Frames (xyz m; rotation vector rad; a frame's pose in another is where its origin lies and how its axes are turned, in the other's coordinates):
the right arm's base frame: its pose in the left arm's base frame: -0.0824 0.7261 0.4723 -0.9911 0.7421 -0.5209
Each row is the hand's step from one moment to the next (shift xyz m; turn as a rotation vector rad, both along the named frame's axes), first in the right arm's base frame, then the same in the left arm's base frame.
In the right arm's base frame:
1: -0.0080 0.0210 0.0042 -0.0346 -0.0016 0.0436
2: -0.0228 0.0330 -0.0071 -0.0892 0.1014 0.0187
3: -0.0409 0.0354 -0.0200 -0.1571 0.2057 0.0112
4: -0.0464 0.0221 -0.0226 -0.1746 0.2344 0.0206
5: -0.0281 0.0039 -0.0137 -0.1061 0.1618 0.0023
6: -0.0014 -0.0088 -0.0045 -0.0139 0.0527 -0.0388
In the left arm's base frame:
1: -0.0007 0.0176 -0.0146 0.0106 0.0474 0.0273
2: -0.0181 0.0271 -0.0244 -0.0372 0.1190 -0.0551
3: -0.0395 0.0337 -0.0252 -0.0804 0.2102 -0.1284
4: -0.0458 0.0299 -0.0126 -0.0828 0.2408 -0.1450
5: -0.0284 0.0137 0.0008 -0.0569 0.1496 -0.1088
6: -0.0049 -0.0056 0.0067 -0.0352 0.0125 -0.0555

